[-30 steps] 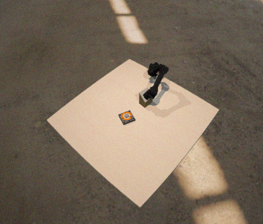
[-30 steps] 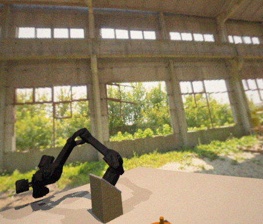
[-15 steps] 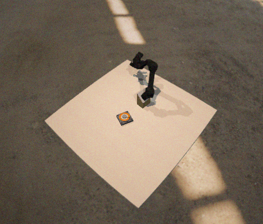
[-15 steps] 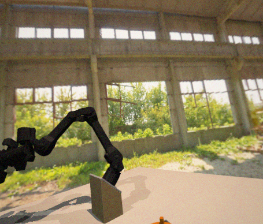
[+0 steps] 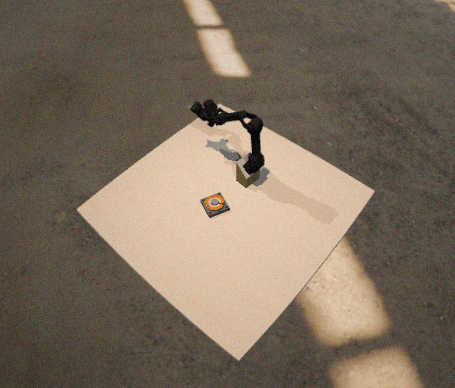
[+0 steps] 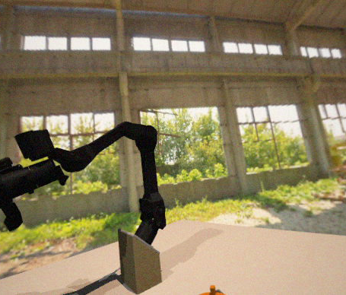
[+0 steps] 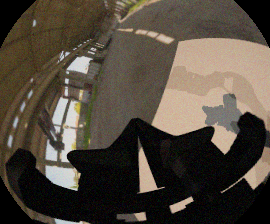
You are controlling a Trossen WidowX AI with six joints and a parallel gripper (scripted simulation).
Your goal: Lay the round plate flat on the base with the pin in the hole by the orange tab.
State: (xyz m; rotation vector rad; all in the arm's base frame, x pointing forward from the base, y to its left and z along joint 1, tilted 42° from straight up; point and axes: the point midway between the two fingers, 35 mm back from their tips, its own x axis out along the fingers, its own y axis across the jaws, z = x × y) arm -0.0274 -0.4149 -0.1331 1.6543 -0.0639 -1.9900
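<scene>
Right now the square base is 29 cm ahead of my gripper tip, 41 cm to the left of it and 26 cm below it.
</scene>
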